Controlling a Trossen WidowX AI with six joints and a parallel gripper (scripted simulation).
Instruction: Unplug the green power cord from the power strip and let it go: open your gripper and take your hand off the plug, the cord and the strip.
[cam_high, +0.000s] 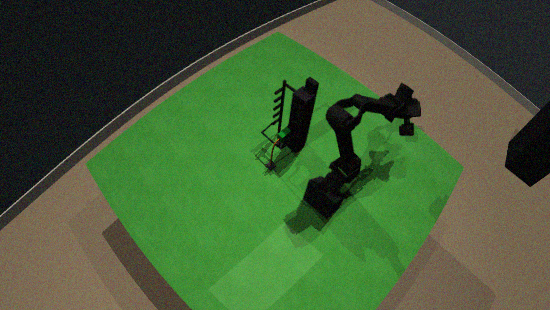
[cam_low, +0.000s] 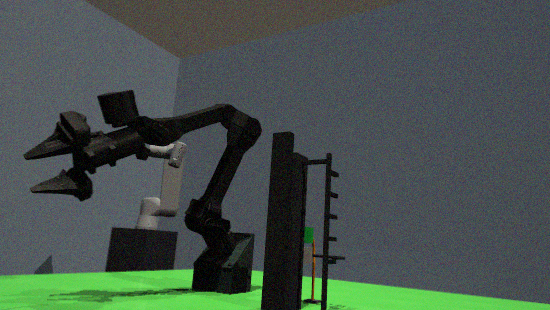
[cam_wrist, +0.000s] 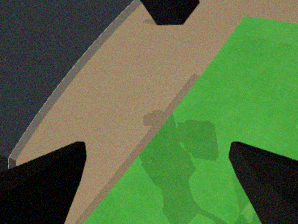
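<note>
The green plug is 360 mm ahead of my gripper tip, 390 mm to the left of it and 60 mm below it.
</note>
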